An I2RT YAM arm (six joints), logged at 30 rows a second.
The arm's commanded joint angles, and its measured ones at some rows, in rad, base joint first. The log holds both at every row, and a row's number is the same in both.
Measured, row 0: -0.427, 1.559, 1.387, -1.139, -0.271, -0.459
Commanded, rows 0 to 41: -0.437, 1.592, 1.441, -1.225, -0.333, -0.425; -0.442, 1.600, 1.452, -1.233, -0.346, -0.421; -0.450, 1.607, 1.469, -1.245, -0.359, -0.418; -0.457, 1.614, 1.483, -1.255, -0.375, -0.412; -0.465, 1.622, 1.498, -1.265, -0.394, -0.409; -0.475, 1.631, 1.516, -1.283, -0.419, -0.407; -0.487, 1.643, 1.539, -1.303, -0.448, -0.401; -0.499, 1.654, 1.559, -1.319, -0.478, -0.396; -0.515, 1.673, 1.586, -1.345, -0.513, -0.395; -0.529, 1.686, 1.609, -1.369, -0.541, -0.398; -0.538, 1.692, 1.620, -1.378, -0.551, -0.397; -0.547, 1.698, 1.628, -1.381, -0.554, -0.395; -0.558, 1.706, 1.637, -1.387, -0.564, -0.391; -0.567, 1.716, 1.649, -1.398, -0.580, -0.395; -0.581, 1.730, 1.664, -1.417, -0.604, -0.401; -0.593, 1.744, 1.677, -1.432, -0.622, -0.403; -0.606, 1.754, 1.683, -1.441, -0.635, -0.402; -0.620, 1.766, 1.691, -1.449, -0.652, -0.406; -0.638, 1.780, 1.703, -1.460, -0.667, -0.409; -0.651, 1.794, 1.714, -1.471, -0.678, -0.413; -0.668, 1.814, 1.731, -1.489, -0.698, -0.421; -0.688, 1.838, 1.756, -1.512, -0.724, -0.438; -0.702, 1.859, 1.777, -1.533, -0.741, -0.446; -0.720, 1.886, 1.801, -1.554, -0.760, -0.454; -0.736, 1.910, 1.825, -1.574, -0.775, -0.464; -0.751, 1.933, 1.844, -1.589, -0.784, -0.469; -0.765, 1.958, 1.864, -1.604, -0.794, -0.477; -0.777, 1.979, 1.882, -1.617, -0.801, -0.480; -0.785, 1.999, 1.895, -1.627, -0.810, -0.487; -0.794, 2.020, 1.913, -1.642, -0.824, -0.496; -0.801, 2.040, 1.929, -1.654, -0.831, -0.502; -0.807, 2.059, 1.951, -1.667, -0.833, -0.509; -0.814, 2.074, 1.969, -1.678, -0.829, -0.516; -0.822, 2.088, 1.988, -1.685, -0.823, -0.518; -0.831, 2.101, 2.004, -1.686, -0.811, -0.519; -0.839, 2.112, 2.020, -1.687, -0.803, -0.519; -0.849, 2.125, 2.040, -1.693, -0.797, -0.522; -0.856, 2.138, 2.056, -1.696, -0.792, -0.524; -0.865, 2.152, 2.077, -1.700, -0.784, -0.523; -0.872, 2.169, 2.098, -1.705, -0.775, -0.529; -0.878, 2.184, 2.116, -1.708, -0.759, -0.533; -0.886, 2.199, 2.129, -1.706, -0.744, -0.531
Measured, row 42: -0.863, 2.168, 2.081, -1.597, -0.754, -0.492
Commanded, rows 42 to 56: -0.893, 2.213, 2.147, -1.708, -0.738, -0.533; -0.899, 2.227, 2.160, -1.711, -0.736, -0.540; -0.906, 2.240, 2.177, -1.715, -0.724, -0.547; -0.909, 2.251, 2.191, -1.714, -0.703, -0.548; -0.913, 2.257, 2.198, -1.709, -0.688, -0.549; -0.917, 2.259, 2.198, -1.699, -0.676, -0.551; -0.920, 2.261, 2.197, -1.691, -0.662, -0.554; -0.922, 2.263, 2.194, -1.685, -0.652, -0.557; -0.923, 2.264, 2.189, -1.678, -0.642, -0.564; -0.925, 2.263, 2.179, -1.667, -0.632, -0.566; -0.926, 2.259, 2.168, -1.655, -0.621, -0.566; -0.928, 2.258, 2.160, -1.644, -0.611, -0.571; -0.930, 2.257, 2.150, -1.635, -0.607, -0.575; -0.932, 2.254, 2.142, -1.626, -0.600, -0.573; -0.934, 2.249, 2.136, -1.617, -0.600, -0.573
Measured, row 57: -0.920, 2.246, 2.158, -1.590, -0.624, -0.538
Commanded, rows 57 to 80: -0.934, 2.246, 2.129, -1.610, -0.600, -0.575; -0.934, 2.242, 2.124, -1.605, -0.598, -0.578; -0.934, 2.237, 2.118, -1.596, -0.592, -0.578; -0.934, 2.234, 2.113, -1.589, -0.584, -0.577; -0.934, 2.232, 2.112, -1.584, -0.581, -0.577; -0.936, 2.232, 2.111, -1.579, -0.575, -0.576; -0.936, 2.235, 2.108, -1.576, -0.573, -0.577; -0.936, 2.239, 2.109, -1.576, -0.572, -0.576; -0.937, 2.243, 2.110, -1.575, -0.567, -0.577; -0.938, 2.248, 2.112, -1.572, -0.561, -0.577; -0.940, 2.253, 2.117, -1.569, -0.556, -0.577; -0.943, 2.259, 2.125, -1.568, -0.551, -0.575; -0.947, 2.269, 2.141, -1.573, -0.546, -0.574; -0.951, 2.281, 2.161, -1.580, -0.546, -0.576; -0.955, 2.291, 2.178, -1.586, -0.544, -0.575; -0.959, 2.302, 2.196, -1.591, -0.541, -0.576; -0.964, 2.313, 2.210, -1.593, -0.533, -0.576; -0.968, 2.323, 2.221, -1.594, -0.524, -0.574; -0.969, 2.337, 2.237, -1.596, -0.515, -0.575; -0.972, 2.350, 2.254, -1.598, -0.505, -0.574; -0.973, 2.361, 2.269, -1.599, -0.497, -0.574; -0.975, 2.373, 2.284, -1.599, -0.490, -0.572; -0.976, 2.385, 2.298, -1.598, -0.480, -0.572; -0.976, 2.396, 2.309, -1.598, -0.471, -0.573
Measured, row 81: -0.970, 2.372, 2.265, -1.559, -0.498, -0.553
